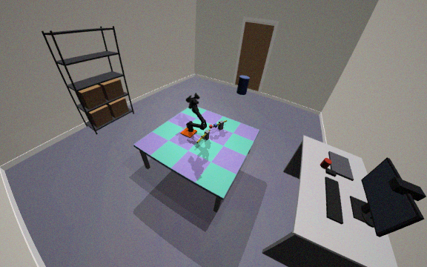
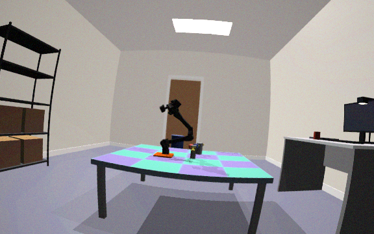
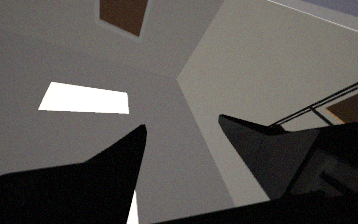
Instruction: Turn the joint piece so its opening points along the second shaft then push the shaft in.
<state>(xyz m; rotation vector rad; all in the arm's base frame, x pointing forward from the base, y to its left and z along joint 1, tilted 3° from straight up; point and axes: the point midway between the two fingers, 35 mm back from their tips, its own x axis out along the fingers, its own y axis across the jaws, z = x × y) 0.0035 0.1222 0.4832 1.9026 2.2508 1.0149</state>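
Now: gripper tip 290 mm short of the red square joint piece, 20 mm to the left of it and 420 mm above it.
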